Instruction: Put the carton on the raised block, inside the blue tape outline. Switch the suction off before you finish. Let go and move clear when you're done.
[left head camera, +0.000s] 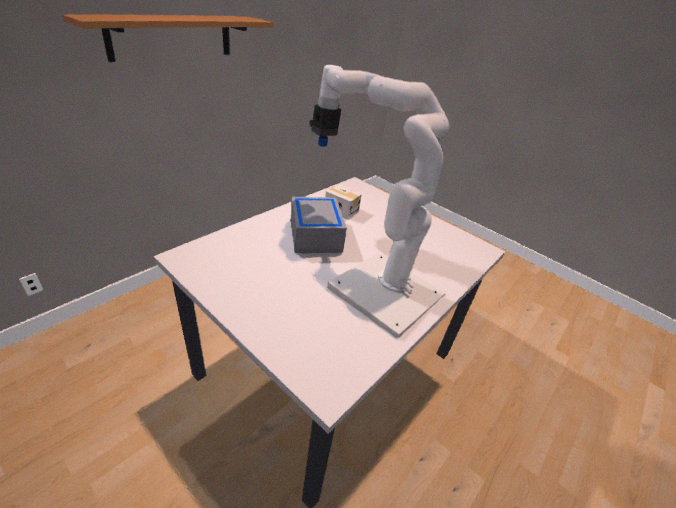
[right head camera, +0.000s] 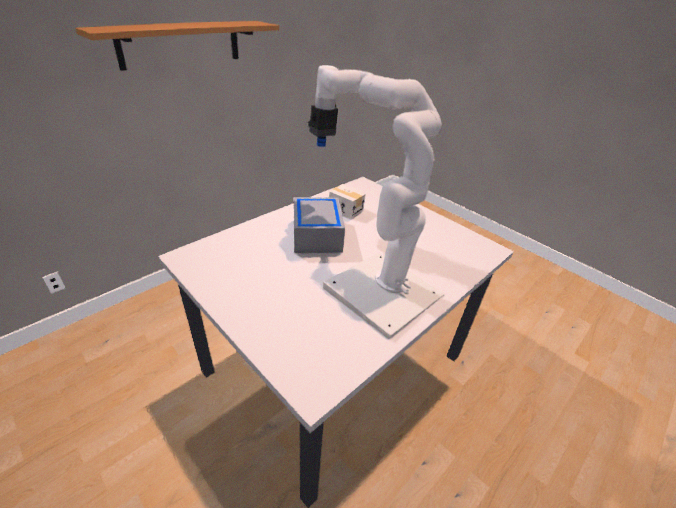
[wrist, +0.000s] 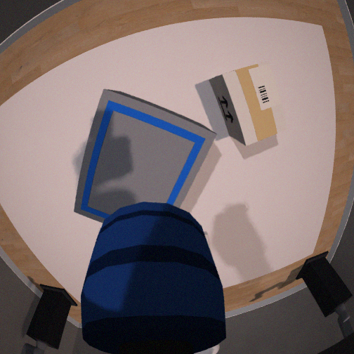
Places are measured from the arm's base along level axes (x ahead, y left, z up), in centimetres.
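Pixels of known places: hand, its tool point: (left head camera: 322, 144) (right head camera: 321, 145); arm's base, origin of its link: (left head camera: 394, 280) (right head camera: 391, 280).
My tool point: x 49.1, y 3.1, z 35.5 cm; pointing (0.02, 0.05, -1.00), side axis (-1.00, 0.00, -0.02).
For each thing: its middle in the pictures, then the offset to it from my tool point. "pt": a spot on its surface instead. Level surfaces: height alone.
- carton, middle of its body: (right head camera: 346, 201) (left head camera: 342, 201) dx +4.0, dy -18.0, dz -32.2 cm
- grey raised block, middle of its body: (left head camera: 316, 223) (right head camera: 317, 223) dx -8.2, dy +5.4, dz -31.1 cm
- blue tape outline, a spot on its surface: (left head camera: 320, 225) (right head camera: 318, 225) pt dx -17.4, dy +10.2, dz -25.3 cm
- white table, height of its surface: dz -37.1 cm
The carton (left head camera: 343, 201) (right head camera: 347, 201) (wrist: 246, 104), white with a tan tape band, a label and black arrows, sits on the table behind the raised block. The grey raised block (left head camera: 319, 240) (right head camera: 319, 240) (wrist: 210, 139) stands on the table. The blue tape outline (left head camera: 320, 225) (right head camera: 319, 225) (wrist: 156, 121) is on its top, with bare grey surface and a shadow inside it. My suction gripper (left head camera: 322, 142) (right head camera: 321, 142) (wrist: 152, 270) is open, with no object on its blue cup. It hangs high above the block, apart from block and carton. In the wrist view the cup hides the block's near edge.
The white table (left head camera: 234, 273) (right head camera: 240, 273) (wrist: 285, 200) carries the arm's base plate (left head camera: 377, 300) (right head camera: 371, 300) in front of the block. An orange shelf (left head camera: 163, 21) (right head camera: 174, 29) is on the wall at the upper left.
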